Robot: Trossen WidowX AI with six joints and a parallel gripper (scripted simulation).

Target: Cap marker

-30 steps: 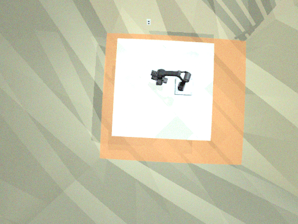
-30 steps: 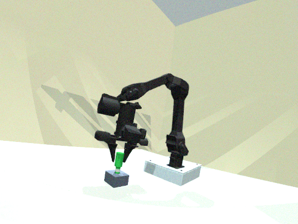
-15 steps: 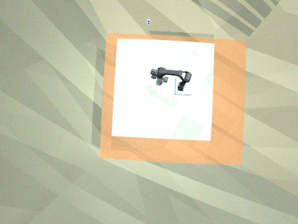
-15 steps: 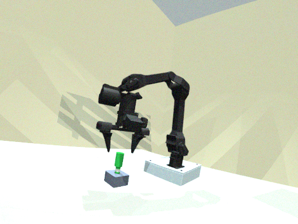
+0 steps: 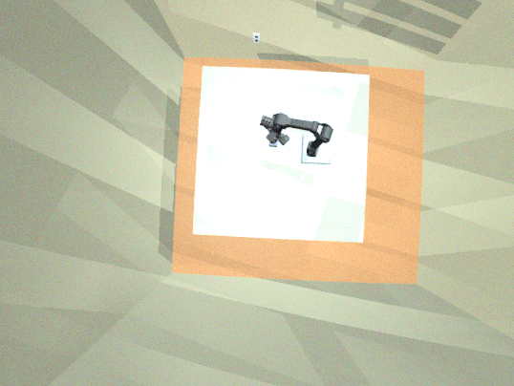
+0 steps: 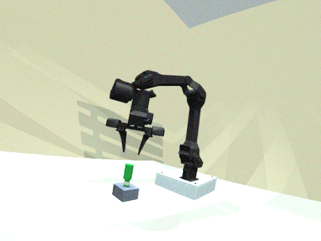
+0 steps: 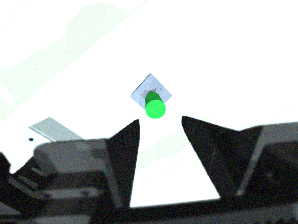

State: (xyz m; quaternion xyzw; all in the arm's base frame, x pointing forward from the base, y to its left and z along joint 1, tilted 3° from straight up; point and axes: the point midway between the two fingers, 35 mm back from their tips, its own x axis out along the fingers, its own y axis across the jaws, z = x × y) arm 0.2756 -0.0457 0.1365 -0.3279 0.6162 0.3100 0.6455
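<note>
Now: gripper tip 60 mm above the green cap. Also, from my gripper tip: grey holder block (130 mm below).
</note>
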